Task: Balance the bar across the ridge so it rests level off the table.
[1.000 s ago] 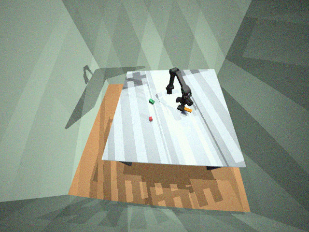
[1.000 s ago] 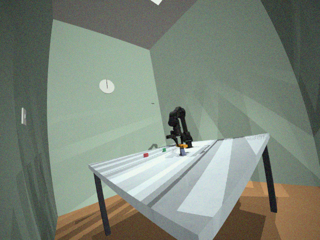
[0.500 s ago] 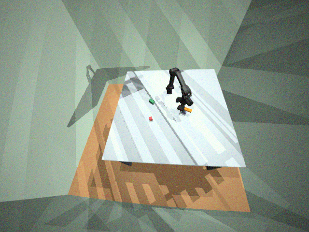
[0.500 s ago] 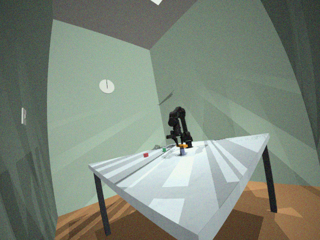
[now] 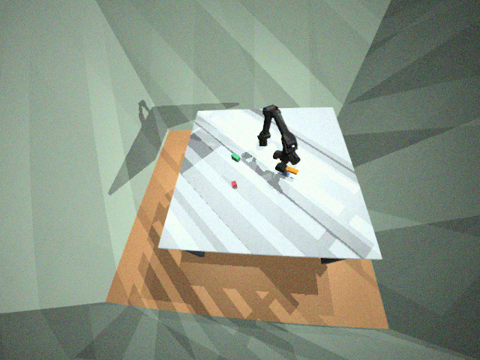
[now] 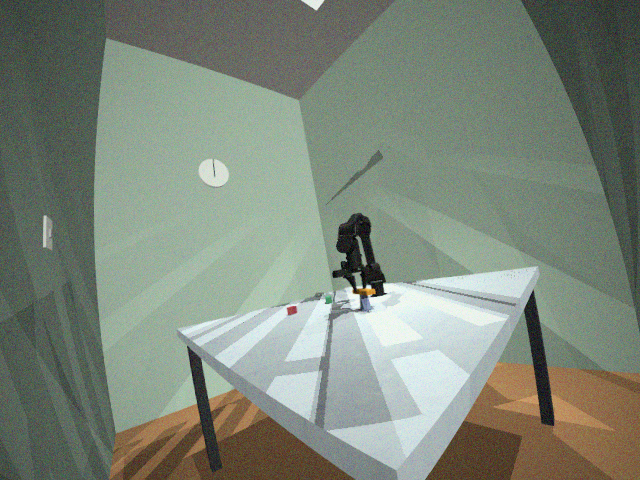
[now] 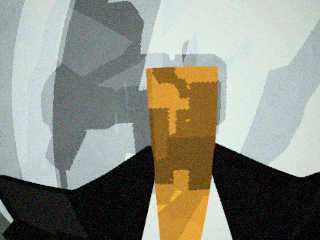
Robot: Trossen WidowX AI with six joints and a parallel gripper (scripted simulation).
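Now: gripper tip 10 mm short of the orange bar and 20 mm to the right of it. Also, from my gripper tip: green block: 130 mm behind, 350 mm to the right, 50 mm below; red block: 110 mm ahead, 340 mm to the right, 50 mm below.
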